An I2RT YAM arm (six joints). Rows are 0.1 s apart.
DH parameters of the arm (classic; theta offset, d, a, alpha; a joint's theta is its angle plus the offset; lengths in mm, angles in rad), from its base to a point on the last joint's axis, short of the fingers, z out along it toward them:
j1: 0 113.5 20 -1.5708
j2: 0 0 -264 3.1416
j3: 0.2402 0 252.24 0
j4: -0.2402 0 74 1.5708
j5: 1.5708 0 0 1.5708
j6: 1.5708 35.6 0 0
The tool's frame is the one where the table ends.
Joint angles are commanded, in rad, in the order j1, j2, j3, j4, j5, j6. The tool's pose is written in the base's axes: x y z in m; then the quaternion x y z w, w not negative. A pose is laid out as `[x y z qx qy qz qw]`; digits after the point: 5 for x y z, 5 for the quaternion.
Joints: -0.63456, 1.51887, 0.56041, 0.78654, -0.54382, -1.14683
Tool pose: [0.25183 -0.16251 0.19328 -0.35399 0.66924 -0.35292 0.54977]
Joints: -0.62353, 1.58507, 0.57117, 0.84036, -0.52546, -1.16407
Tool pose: [0.26000 -0.16501 0.18312 -0.35840 0.66801 -0.35954 0.54410]
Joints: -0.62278, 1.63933, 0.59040, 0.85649, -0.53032, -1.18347
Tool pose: [0.26637 -0.16912 0.17438 -0.36621 0.66961 -0.35668 0.53879]
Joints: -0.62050, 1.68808, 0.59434, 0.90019, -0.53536, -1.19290
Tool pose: [0.27039 -0.17092 0.16547 -0.37145 0.66689 -0.35673 0.53854]
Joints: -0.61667, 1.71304, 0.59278, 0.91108, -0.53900, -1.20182
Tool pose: [0.27195 -0.17039 0.15870 -0.37649 0.66885 -0.35161 0.53597]
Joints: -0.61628, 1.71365, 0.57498, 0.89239, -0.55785, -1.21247
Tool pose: [0.26855 -0.16712 0.15206 -0.38449 0.67497 -0.33578 0.53276]
